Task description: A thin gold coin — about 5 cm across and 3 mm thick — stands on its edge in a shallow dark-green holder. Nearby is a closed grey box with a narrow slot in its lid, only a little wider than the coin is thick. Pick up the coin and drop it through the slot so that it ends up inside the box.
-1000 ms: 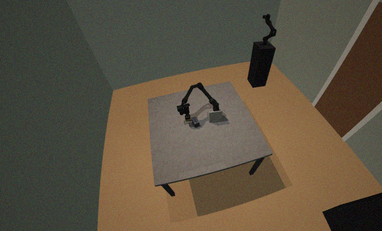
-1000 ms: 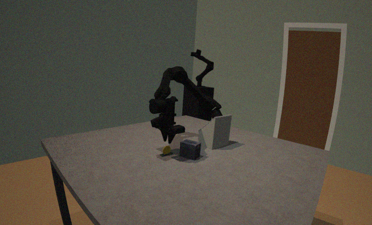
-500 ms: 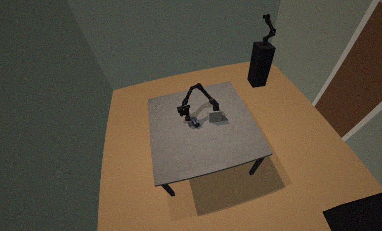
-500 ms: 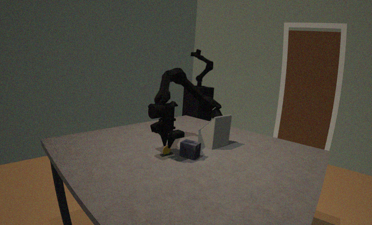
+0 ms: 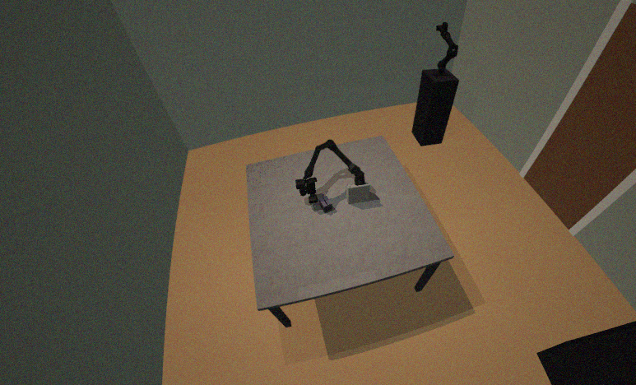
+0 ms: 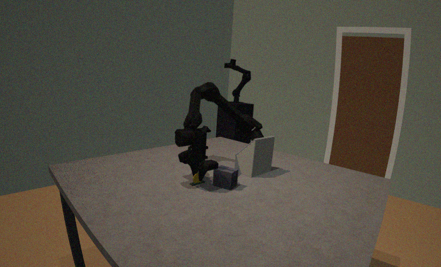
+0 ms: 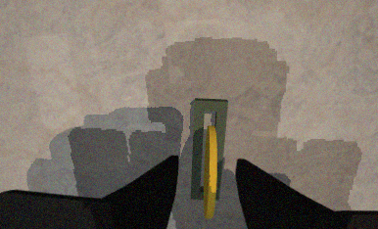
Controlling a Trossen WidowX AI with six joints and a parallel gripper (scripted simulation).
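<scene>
The gold coin is 10 mm above my gripper tip.
</scene>
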